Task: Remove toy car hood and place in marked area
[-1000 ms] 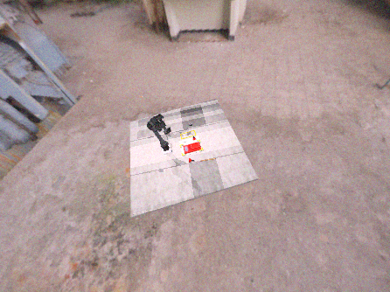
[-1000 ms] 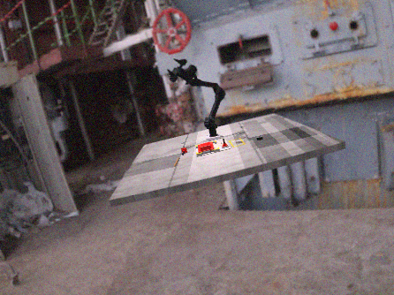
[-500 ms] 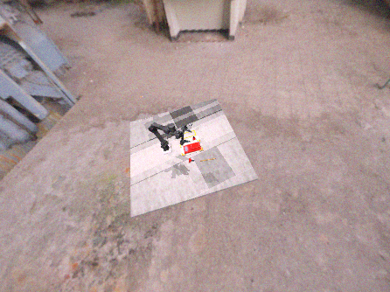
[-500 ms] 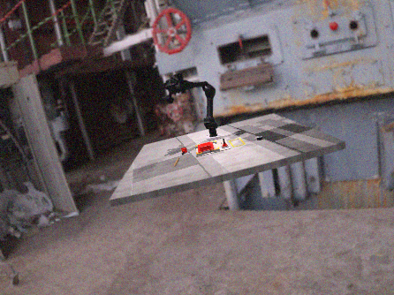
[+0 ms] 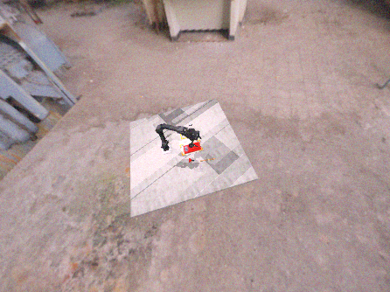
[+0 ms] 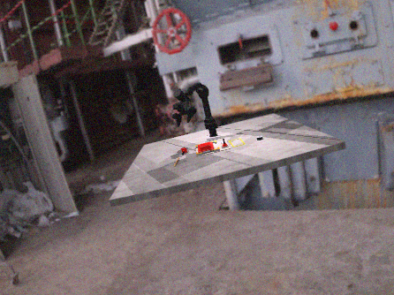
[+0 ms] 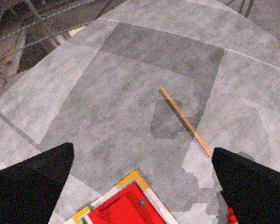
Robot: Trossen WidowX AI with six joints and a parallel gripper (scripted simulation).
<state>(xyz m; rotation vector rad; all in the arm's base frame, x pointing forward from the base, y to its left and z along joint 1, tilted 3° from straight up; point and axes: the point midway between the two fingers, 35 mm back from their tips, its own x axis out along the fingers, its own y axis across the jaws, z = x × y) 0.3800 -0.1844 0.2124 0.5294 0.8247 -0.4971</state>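
My gripper tip is 5 cm past the red hood, 11 cm to the right of it and 18 cm above it.
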